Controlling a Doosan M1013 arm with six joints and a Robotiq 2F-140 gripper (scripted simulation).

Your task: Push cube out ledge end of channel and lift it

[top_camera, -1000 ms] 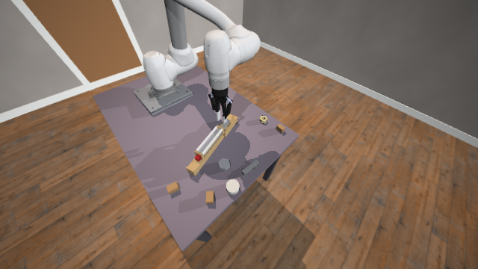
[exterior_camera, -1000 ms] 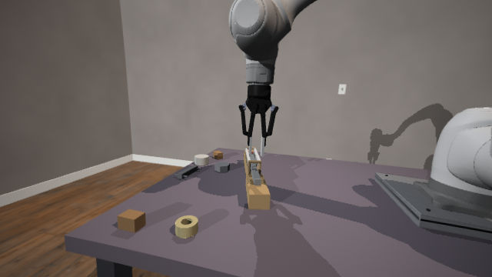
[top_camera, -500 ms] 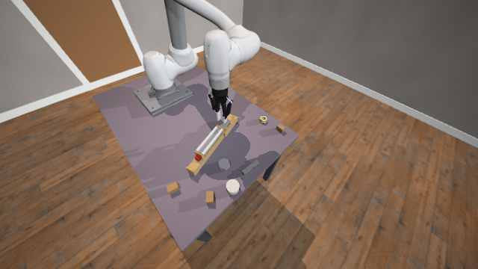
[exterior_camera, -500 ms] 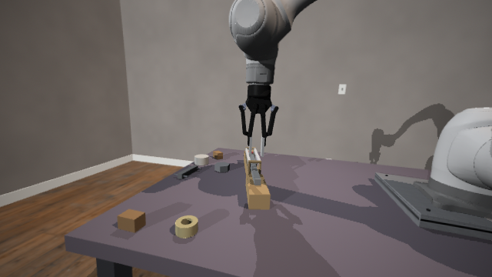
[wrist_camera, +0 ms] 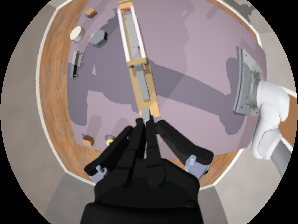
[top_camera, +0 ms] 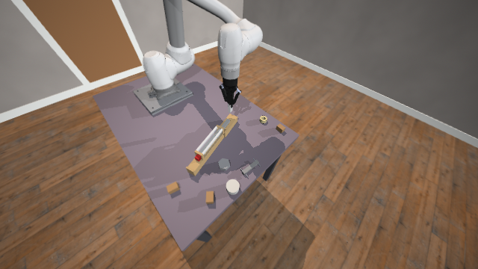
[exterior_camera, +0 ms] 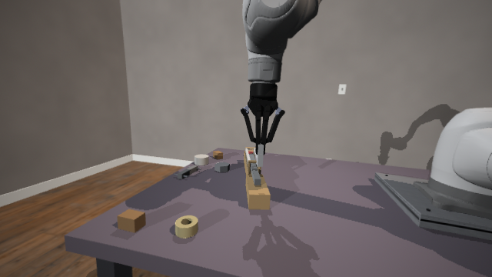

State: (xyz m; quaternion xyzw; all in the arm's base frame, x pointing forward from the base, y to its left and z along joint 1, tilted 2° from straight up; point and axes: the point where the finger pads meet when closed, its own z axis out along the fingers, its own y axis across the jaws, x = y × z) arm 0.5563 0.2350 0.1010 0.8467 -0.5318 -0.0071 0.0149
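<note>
Right now the channel is 200 mm to the right of my hand, 100 mm ahead of it and 90 mm below it. Round my hand: grey hexagonal piece (230 mm ahead, 200 mm to the right, 140 mm below); then grey handle piece (330 mm ahead, 140 mm below, 90 mm to the right); then yellow ring (200 mm to the left, 140 mm below, 100 mm ahead).
</note>
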